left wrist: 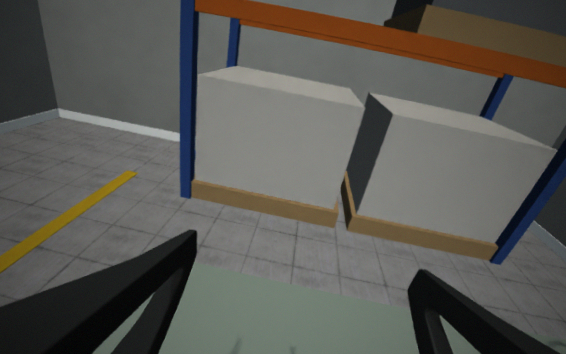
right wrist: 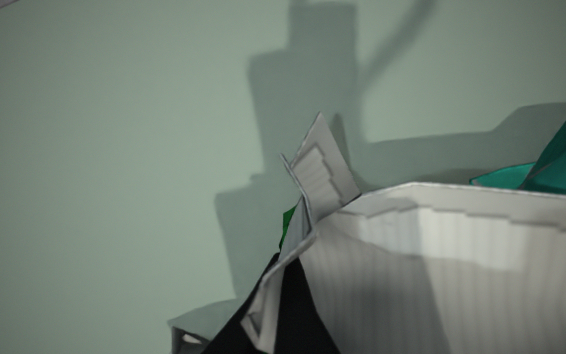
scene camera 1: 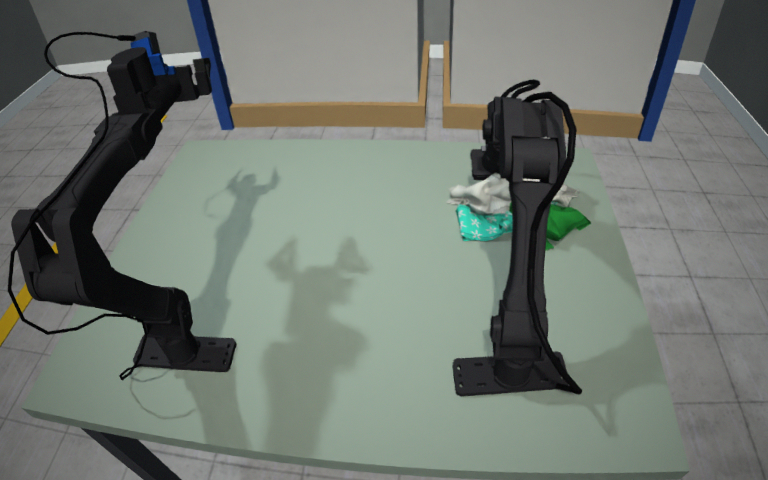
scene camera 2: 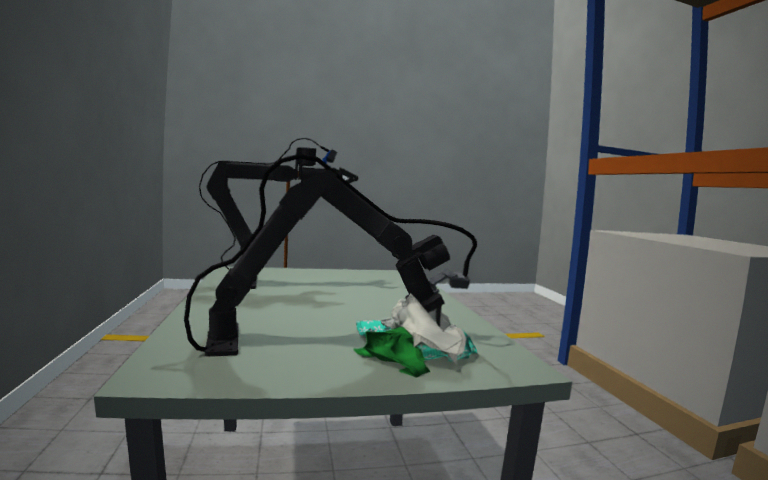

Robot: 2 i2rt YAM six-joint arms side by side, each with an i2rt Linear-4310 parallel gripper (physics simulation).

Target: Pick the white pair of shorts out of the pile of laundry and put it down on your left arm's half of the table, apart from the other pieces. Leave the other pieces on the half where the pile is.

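The crumpled white shorts lie on top of the laundry pile, partly hidden by my right arm in scene camera 1. My right gripper points down at the pile, shut, with a thin fold of the white cloth pinched between its fingertips. A turquoise piece with white stars and a green piece lie under and beside the white cloth. My left gripper is open and empty, high above the table's left side.
The pile is on the right part of the green table in scene camera 1. Both arms stand on base plates near its front edge. A blue and orange rack with large pale boxes stands beyond the table.
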